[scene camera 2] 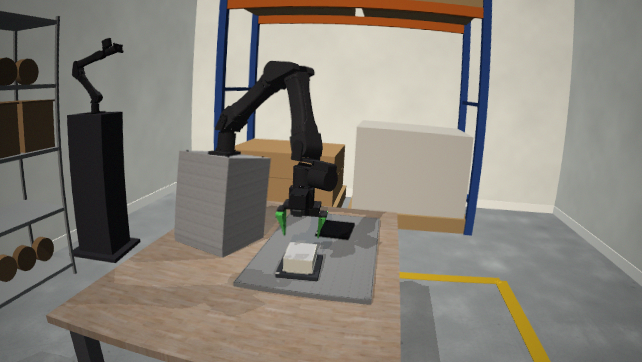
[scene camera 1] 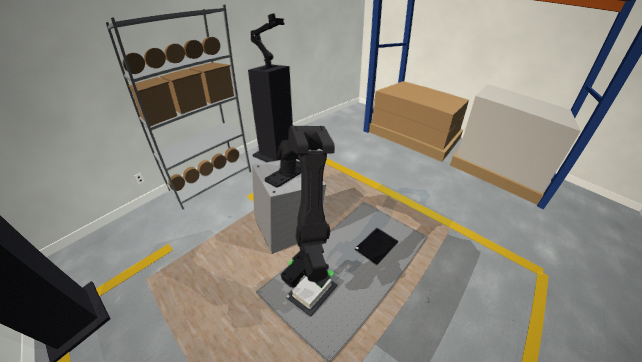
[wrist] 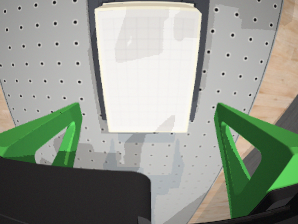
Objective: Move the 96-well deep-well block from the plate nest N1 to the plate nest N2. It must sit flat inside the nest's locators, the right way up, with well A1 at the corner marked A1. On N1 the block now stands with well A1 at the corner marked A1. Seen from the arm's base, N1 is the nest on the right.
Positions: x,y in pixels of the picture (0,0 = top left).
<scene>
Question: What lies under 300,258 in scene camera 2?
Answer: A white deep-well block.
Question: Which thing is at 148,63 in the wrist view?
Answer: A white deep-well block.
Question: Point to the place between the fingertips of the gripper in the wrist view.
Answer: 148,110
</scene>
